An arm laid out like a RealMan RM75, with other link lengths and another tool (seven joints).
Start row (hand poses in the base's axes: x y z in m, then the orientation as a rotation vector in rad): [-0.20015, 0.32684, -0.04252, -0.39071, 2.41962, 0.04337]
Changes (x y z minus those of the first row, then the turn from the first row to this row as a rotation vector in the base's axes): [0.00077, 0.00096, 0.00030, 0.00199, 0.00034, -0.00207]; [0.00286, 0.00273, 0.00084, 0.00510, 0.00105, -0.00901]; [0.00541, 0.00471, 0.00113, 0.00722, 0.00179, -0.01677]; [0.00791, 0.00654, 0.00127, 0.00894, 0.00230, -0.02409]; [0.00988, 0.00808, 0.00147, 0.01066, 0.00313, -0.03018]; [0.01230, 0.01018, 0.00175, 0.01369, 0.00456, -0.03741]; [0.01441, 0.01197, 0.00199, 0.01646, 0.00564, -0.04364]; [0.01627, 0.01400, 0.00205, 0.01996, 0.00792, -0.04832]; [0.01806, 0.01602, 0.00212, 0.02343, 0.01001, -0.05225]
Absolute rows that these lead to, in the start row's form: [-0.19938, 0.32780, -0.04222, -0.38732, 2.42012, 0.04493]; [-0.19729, 0.32957, -0.04168, -0.37754, 2.42174, 0.04578]; [-0.19474, 0.33155, -0.04139, -0.36721, 2.42362, 0.04507]; [-0.19224, 0.33338, -0.04125, -0.35758, 2.42521, 0.04402]; [-0.19027, 0.33492, -0.04105, -0.34946, 2.42688, 0.04358]; [-0.18785, 0.33702, -0.04077, -0.33938, 2.42915, 0.04435]; [-0.18574, 0.33881, -0.04053, -0.33062, 2.43092, 0.04517]; [-0.18388, 0.34084, -0.04047, -0.32345, 2.43351, 0.04780]; [-0.18209, 0.34286, -0.04040, -0.31720, 2.43578, 0.05069]
